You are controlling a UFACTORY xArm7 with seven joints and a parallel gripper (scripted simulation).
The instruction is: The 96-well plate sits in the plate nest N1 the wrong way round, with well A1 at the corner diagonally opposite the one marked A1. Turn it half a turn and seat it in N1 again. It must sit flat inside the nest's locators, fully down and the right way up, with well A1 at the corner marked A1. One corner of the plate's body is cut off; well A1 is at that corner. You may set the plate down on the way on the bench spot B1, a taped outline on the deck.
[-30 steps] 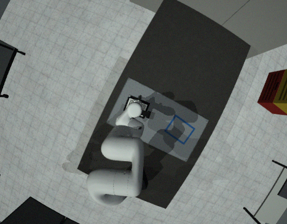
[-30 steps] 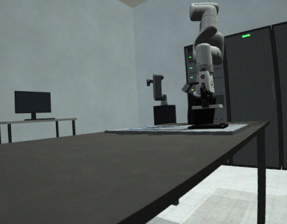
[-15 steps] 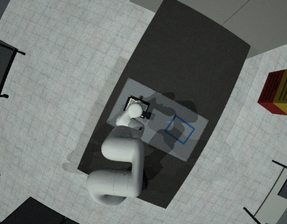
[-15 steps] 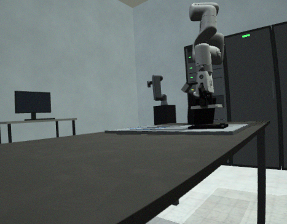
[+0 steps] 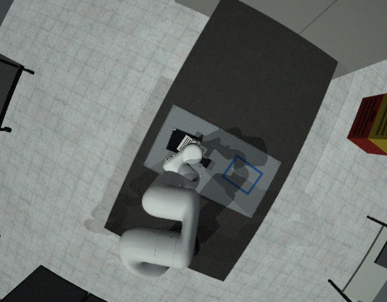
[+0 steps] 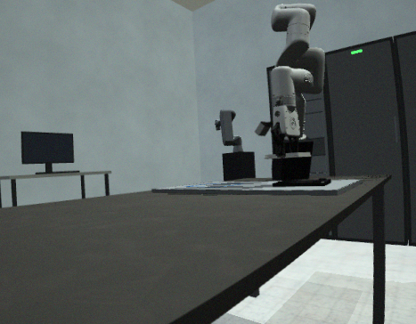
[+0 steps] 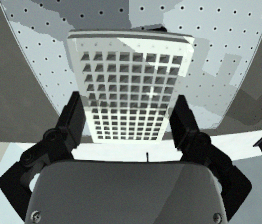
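Now: the black plate nest N1 10 cm below my hand and 5 cm to the left of it. Round my hand: white 96-well plate: 1 cm below.
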